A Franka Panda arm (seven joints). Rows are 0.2 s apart.
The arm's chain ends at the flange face. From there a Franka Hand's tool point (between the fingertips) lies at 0.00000 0.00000 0.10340 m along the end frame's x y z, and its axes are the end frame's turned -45 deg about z.
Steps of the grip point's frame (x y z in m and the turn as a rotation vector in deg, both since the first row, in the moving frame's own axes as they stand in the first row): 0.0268 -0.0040 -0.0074 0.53 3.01 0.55; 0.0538 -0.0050 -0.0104 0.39 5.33 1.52; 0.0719 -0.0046 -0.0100 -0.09 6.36 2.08; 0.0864 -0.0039 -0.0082 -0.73 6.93 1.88; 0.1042 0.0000 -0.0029 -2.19 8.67 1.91; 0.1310 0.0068 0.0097 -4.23 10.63 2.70
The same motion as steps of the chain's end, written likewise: 0.0129 -0.0173 -0.0073 2.50 1.75 0.55; 0.0281 -0.0344 -0.0100 4.04 3.49 1.52; 0.0392 -0.0463 -0.0094 4.43 4.56 2.08; 0.0485 -0.0561 -0.0074 4.38 5.42 1.88; 0.0597 -0.0657 -0.0016 4.58 7.68 1.91; 0.0784 -0.0802 0.0118 4.53 10.51 2.70
